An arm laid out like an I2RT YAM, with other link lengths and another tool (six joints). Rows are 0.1 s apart.
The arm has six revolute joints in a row. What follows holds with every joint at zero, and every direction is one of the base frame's. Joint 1 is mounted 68.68 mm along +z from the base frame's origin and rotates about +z. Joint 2 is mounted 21.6 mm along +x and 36.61 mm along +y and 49.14 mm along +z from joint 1 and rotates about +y. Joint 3 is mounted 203.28 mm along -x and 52.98 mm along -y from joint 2 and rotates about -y. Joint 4 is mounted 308.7 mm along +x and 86.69 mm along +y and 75.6 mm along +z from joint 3 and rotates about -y. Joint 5 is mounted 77.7 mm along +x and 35.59 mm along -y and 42.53 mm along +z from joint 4 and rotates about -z. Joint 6 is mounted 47.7 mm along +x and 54.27 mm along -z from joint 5 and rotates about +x. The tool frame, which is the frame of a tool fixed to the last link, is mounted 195 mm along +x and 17 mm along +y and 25 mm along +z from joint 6; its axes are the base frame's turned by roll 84.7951, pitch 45.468 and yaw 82.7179 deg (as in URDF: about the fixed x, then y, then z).
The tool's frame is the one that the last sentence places.
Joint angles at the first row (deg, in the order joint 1, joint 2, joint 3, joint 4, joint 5, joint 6):
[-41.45, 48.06, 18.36, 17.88, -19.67, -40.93]
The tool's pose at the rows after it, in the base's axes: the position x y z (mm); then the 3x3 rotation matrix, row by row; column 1 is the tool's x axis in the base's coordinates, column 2 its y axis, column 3 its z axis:
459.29, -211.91, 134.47; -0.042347, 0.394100, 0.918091; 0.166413, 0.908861, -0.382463; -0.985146, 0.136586, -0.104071
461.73, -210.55, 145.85; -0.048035, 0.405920, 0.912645; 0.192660, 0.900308, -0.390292; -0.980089, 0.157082, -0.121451
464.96, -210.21, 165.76; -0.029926, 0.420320, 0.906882; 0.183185, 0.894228, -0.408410; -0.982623, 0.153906, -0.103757
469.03, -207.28, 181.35; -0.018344, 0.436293, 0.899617; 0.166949, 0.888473, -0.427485; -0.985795, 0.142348, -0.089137
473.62, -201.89, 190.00; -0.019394, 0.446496, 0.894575; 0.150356, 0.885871, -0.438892; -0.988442, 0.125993, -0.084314
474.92, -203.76, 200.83; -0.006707, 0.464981, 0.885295; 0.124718, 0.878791, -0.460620; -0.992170, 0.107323, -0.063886
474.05, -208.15, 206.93; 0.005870, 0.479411, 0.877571; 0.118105, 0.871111, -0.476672; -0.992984, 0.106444, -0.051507
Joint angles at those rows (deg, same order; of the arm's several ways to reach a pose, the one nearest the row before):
[-40.75, 47.54, 21.12, 14.78, -18.49, -40.04]
[-39.77, 46.87, 23.71, 10.59, -17.04, -38.80]
[-38.41, 46.03, 25.83, 8.83, -14.69, -38.20]
[-36.40, 45.59, 27.61, 7.61, -11.54, -38.08]
[-34.26, 45.70, 29.03, 6.66, -8.65, -38.47]
[-33.23, 45.70, 29.91, 7.01, -6.22, -39.03]
[-33.22, 45.73, 30.32, 7.35, -5.20, -38.86]

